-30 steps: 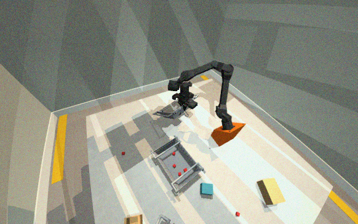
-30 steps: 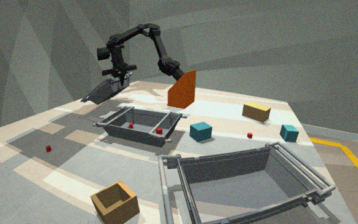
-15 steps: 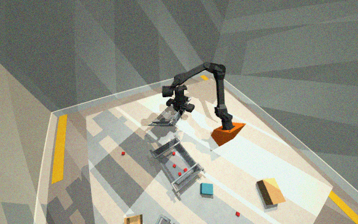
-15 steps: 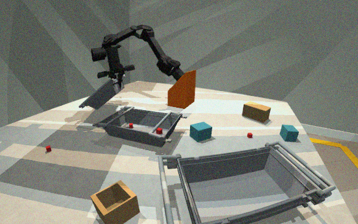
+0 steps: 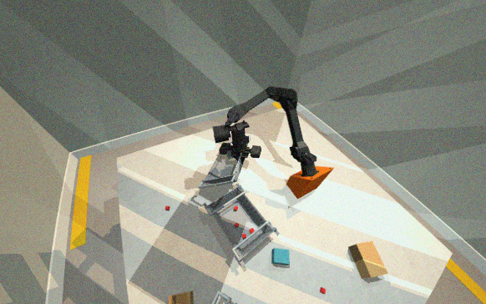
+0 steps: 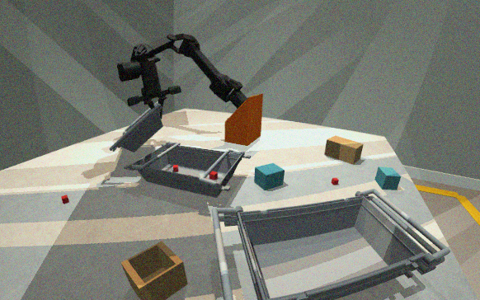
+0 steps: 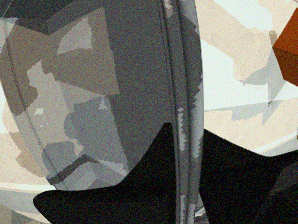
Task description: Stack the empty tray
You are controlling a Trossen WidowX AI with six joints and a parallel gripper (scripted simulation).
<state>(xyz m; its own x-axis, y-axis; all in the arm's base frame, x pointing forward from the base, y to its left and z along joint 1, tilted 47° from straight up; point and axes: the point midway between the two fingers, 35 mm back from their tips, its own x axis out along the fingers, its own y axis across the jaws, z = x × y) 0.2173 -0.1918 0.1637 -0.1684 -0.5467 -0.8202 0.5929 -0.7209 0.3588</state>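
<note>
Now: gripper tip 50 mm short of the tray and 60 mm to the left of it.
</note>
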